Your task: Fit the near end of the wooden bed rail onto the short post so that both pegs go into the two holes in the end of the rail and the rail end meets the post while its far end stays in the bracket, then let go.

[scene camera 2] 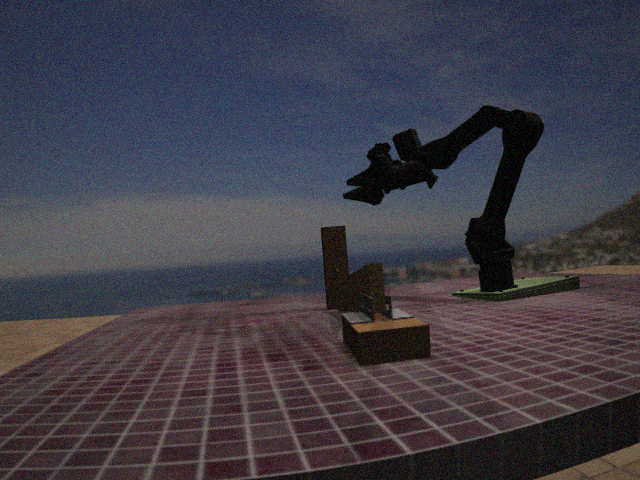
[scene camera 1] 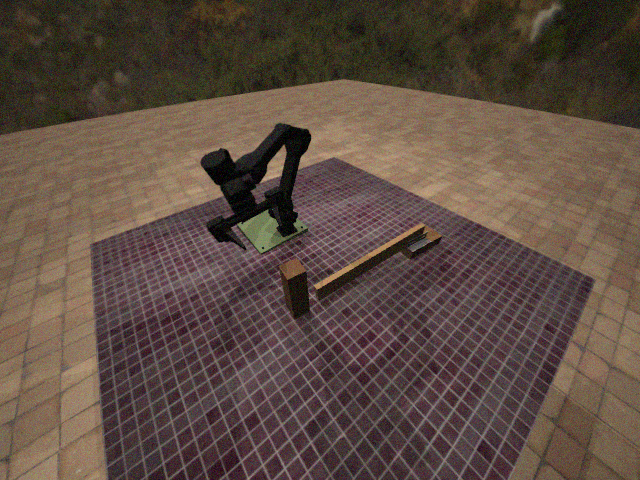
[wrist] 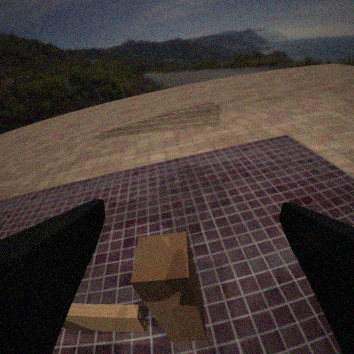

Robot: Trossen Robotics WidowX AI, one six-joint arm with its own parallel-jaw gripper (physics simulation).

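Pixels of known places: gripper, fingertip midpoint: (scene camera 2: 344,190) (scene camera 1: 264,238) (wrist: 194,209); arm's base, origin of the base link: (scene camera 2: 498,289) (scene camera 1: 287,229).
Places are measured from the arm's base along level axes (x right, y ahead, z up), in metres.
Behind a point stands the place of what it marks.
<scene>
The wooden rail (scene camera 1: 369,259) {x -0.127, y 0.340, z 0.059 m} (scene camera 2: 368,279) {x -0.372, y 0.339, z 0.069 m} (wrist: 107,317) {x 0.022, y 0.322, z 0.046 m} has its far end in the metal bracket (scene camera 1: 424,241) {x -0.378, y 0.354, z 0.022 m} (scene camera 2: 368,305) {x -0.374, y 0.342, z 0.038 m}. Its near end is beside the short post, with a small gap between them in scene camera 1. The post (scene camera 1: 295,289) {x 0.133, y 0.357, z 0.115 m} (scene camera 2: 333,258) {x 0.098, y 0.337, z 0.095 m} (wrist: 162,257) {x 0.126, y 0.328, z 0.164 m} stands upright. The pegs and the holes in the rail end cannot be made out clearly. My gripper (scene camera 1: 269,233) {x 0.163, y 0.292, z 0.250 m} (scene camera 2: 345,189) {x 0.163, y 0.292, z 0.250 m} (wrist: 194,209) {x 0.163, y 0.292, z 0.250 m} is open and empty. It hangs above and back from the post, on the arm base's side, with its fingers pointing forward and slightly down.
The bracket sits on a low wooden block (scene camera 1: 435,237) {x -0.432, y 0.360, z 0.020 m} (scene camera 2: 387,341) {x -0.461, y 0.338, z 0.007 m}. The arm stands on a green base plate (scene camera 1: 258,235) {x 0.109, y -0.030, z -0.002 m} (scene camera 2: 547,284) {x -0.062, y -0.086, z 0.004 m} behind the post and rail. All stand on a purple tiled table top (scene camera 1: 310,392) {x 0.199, y 0.535, z -0.016 m} (scene camera 2: 206,403) {x -0.559, y 0.513, z -0.016 m} (wrist: 240,175) {x 0.294, y 0.696, z -0.016 m}, whose edges show.
</scene>
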